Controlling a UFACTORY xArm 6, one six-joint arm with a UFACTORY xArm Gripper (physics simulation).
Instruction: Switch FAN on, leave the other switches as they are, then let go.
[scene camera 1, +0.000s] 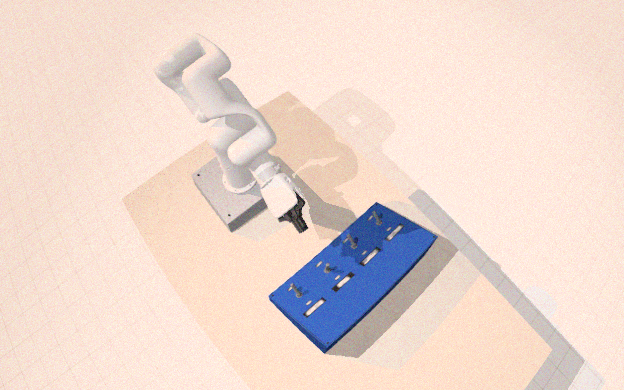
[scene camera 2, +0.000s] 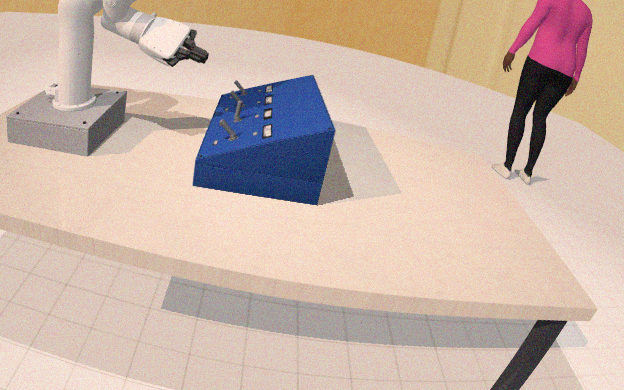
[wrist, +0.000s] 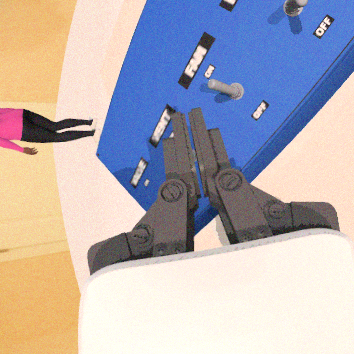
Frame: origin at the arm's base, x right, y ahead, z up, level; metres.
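Seen in the pictures: gripper, between the fingertips: (scene camera 1: 304, 231) (scene camera 2: 206, 58) (wrist: 188, 127); arm's base, origin of its link: (scene camera 1: 240, 178) (scene camera 2: 74, 102).
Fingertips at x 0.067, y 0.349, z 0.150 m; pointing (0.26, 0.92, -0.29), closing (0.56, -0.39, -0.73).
Pixels of each thing's middle, then the offset from my fingertips to it. Level surfaces: height alone.
- blue switch panel, middle of its body: (wrist: 201, 101) (scene camera 2: 265, 127) (scene camera 1: 355, 275) dx -0.043, dy +0.176, dz -0.170 m
- FAN lever, middle of its body: (wrist: 223, 87) (scene camera 2: 238, 109) (scene camera 1: 327, 266) dx +0.007, dy +0.097, dz -0.116 m
- nearest end lever, middle of its body: (scene camera 2: 227, 128) (scene camera 1: 295, 289) dx +0.124, dy +0.068, dz -0.121 m
- VENT, middle of its body: (scene camera 2: 236, 97) (scene camera 1: 351, 240) dx -0.114, dy +0.099, dz -0.121 m
- VALVE, middle of its body: (scene camera 2: 239, 86) (scene camera 1: 376, 216) dx -0.233, dy +0.114, dz -0.121 m
- wooden table, height of its surface: dz -0.230 m
The blue switch panel (scene camera 1: 350, 305) (scene camera 2: 295, 155) (wrist: 150, 65) stands on the table. The FAN lever (scene camera 1: 327, 268) (scene camera 2: 239, 111) (wrist: 225, 89) leans toward its ON label (wrist: 209, 71), away from its OFF label (wrist: 260, 110). The nearest end lever (scene camera 1: 296, 290) (scene camera 2: 228, 130) and the two beyond FAN, VENT (scene camera 1: 352, 241) (scene camera 2: 236, 97) and VALVE (scene camera 1: 377, 218) (scene camera 2: 240, 88), lean the other way, toward OFF. My gripper (scene camera 1: 303, 230) (scene camera 2: 205, 56) (wrist: 188, 127) is shut and empty, above and apart from the panel on the robot's side. In the wrist view its fingers hide the VENT and VALVE levers.
The grey robot base (scene camera 1: 225, 205) (scene camera 2: 50, 132) stands on the wooden table (scene camera 1: 200, 265) (scene camera 2: 400, 250), on the panel's lever side. A person in a pink top (scene camera 2: 560, 40) (wrist: 10, 125) stands on the floor beyond the table.
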